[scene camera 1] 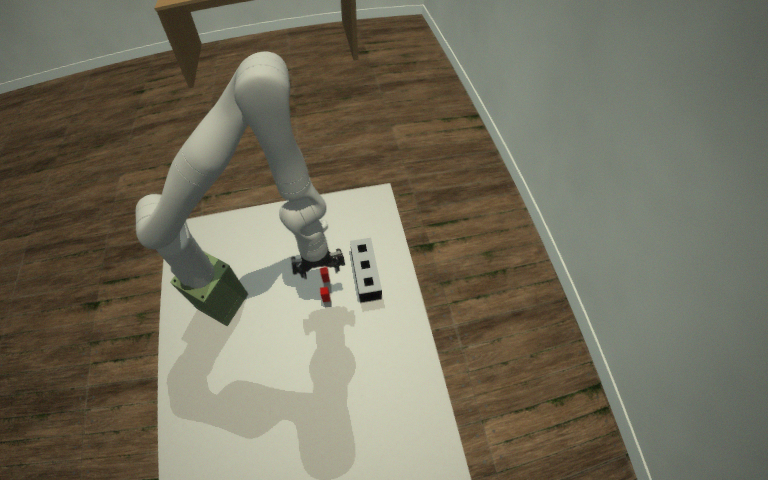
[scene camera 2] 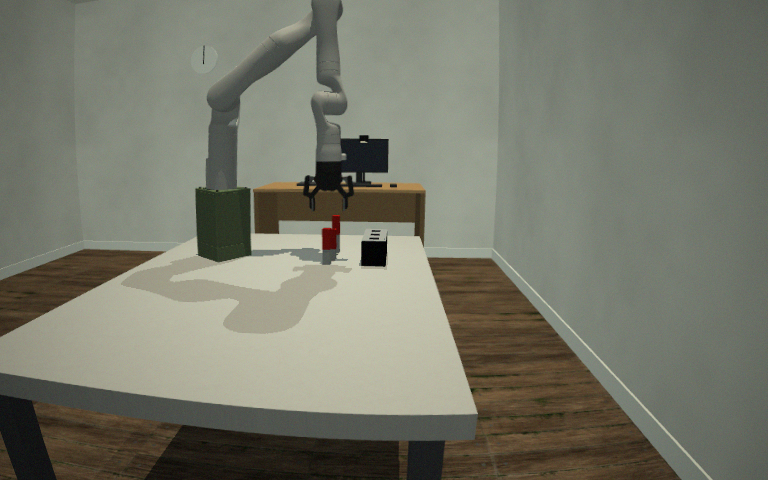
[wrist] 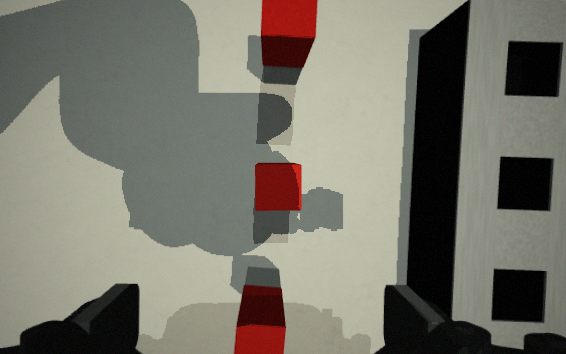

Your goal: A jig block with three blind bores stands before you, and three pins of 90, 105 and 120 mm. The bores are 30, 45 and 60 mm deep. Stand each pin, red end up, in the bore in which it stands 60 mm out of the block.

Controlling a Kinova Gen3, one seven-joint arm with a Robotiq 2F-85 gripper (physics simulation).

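Seen in the pictures: gripper, fingertip midpoint: (scene camera 1: 320, 273) (scene camera 2: 328, 210) (wrist: 262, 311); arm's base at its link origin: (scene camera 1: 199, 273) (scene camera 2: 222, 188).
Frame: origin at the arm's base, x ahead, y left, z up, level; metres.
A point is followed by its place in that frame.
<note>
Three square pins stand upright in a row on the table, red ends up, left of the jig block: the far pin (scene camera 2: 335, 224) {z -0.124, x 0.353, y 0.072 m} (wrist: 289, 17) {z -0.097, x 0.354, y 0.079 m}, the middle pin (scene camera 1: 324, 275) {z -0.137, x 0.351, y -0.005 m} (wrist: 277, 187) {z -0.127, x 0.351, y 0.007 m} and the near pin (scene camera 1: 325, 294) {z -0.118, x 0.346, y -0.077 m} (scene camera 2: 329, 238) {z -0.139, x 0.353, y -0.079 m} (wrist: 260, 340) {z -0.112, x 0.344, y -0.063 m}. The far one looks tallest and the middle one shortest. The gripper hides the far pin in scene view 1. The pale jig block (scene camera 1: 371, 289) {z -0.142, x 0.485, y -0.077 m} (scene camera 2: 374, 252) {z -0.177, x 0.484, y -0.085 m} (wrist: 477, 210) {z -0.143, x 0.458, y -0.004 m} has three dark, empty-looking square bores; their depths do not show. My gripper (scene camera 1: 321, 272) {z -0.065, x 0.345, y -0.032 m} (scene camera 2: 328, 207) {z -0.065, x 0.345, y -0.032 m} (wrist: 262, 311) {z -0.065, x 0.345, y -0.032 m} is open and empty, pointing down above the pin row.
The green pedestal (scene camera 1: 225, 297) {z -0.097, x 0.045, y -0.041 m} (scene camera 2: 223, 226) {z -0.110, x 0.025, y -0.068 m} carries the arm's base at the left of the white table (scene camera 1: 396, 418) {z -0.218, x 0.480, y -0.460 m} (scene camera 2: 237, 362) {z -0.218, x 0.281, y -0.710 m}. The block stands near the table's right edge. A wooden desk (scene camera 1: 184, 45) (scene camera 2: 339, 204) with a monitor (scene camera 2: 370, 155) stands beyond the table.
</note>
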